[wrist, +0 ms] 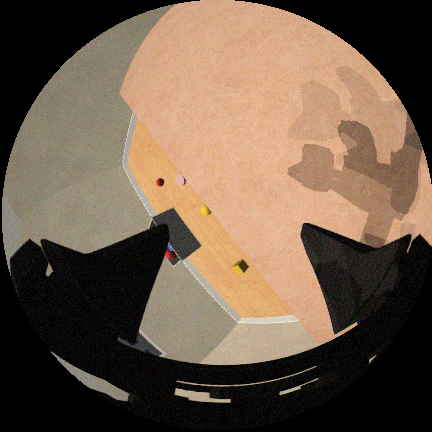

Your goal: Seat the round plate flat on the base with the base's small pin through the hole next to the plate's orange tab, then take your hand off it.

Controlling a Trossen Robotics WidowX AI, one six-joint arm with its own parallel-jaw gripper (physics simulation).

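Frame: origin at the arm's base, x ahead, y left, z up, level; millimetres.
Seen in the pictures: gripper, fingertip midpoint: (pixel 237 230).
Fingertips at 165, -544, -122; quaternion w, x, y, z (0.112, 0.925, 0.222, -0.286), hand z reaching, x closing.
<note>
A point is followed by its place in that frame, as x, y, z.
My gripper (pixel 237 230) @(165, -544, -122) is open, with its two black fingers wide apart and no object between them. The round plate with its orange tab and the base with its small pin do not show in the wrist view. I cannot tell where they are relative to the gripper. A large salmon-coloured surface (pixel 225 100) @(12, -478, -274) fills the upper and right part of the view.
Dark shadows lie on the salmon surface at the right. Beyond its edge, a wooden surface (pixel 220 250) bears a red ball (pixel 160 182), a pink disc (pixel 180 179), a yellow ball (pixel 205 210) and a yellow cube (pixel 240 267). A dark panel (pixel 179 234) is near the left finger.
</note>
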